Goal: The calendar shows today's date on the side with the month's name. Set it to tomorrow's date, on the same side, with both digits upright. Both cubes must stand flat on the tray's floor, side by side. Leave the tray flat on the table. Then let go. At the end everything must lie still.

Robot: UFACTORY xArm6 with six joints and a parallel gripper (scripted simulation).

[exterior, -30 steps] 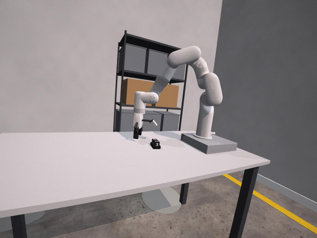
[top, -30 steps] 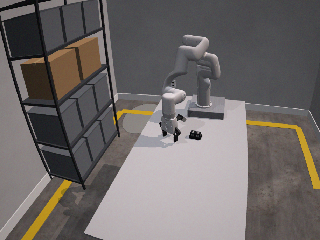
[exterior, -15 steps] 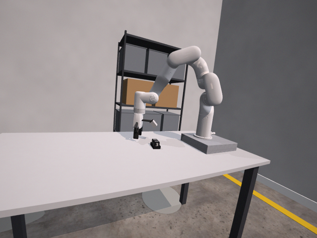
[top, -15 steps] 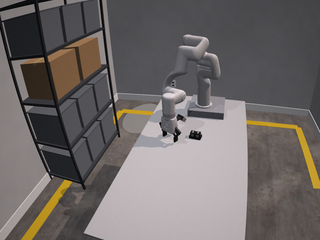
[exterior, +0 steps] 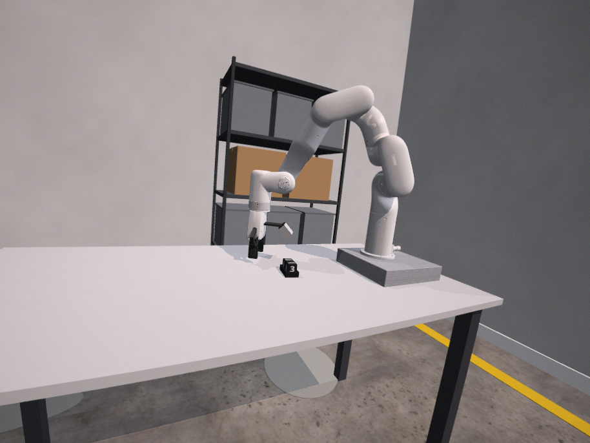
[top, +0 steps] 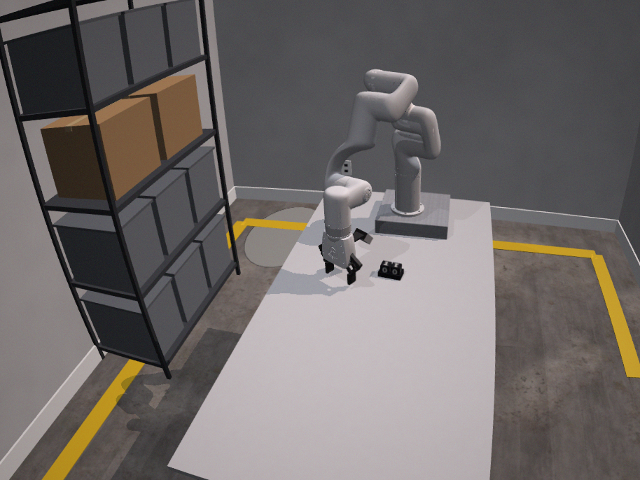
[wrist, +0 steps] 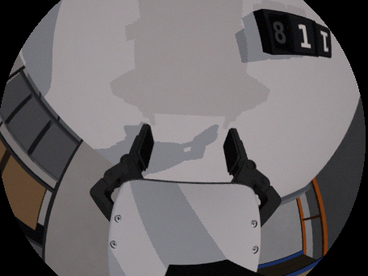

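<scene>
Right now my hand is 130 mm to the right of the black cube and 70 mm past it.
</scene>
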